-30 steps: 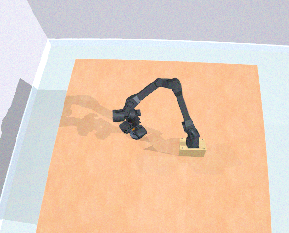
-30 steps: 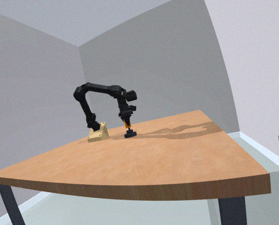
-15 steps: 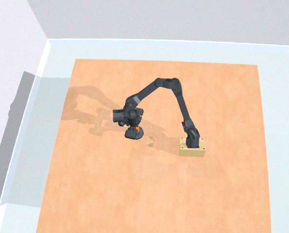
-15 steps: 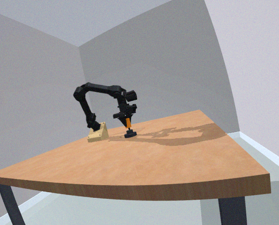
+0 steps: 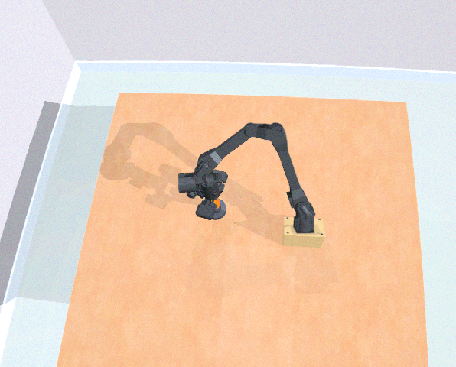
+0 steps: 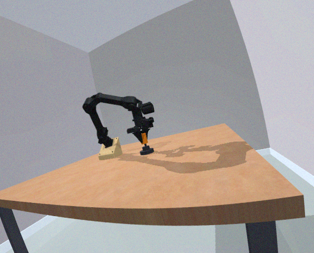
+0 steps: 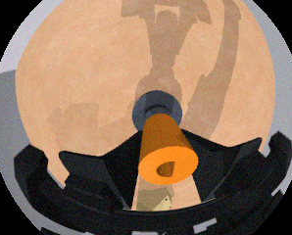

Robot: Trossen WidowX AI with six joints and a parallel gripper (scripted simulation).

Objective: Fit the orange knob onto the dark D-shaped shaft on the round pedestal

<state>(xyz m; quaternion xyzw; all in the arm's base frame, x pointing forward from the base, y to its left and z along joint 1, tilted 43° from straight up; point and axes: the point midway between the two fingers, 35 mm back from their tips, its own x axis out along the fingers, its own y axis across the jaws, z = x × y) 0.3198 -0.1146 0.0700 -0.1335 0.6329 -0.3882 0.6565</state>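
Right now my gripper tip is 20 mm below the orange knob. Also, from my gripper tip: dark round pedestal: 40 mm below.
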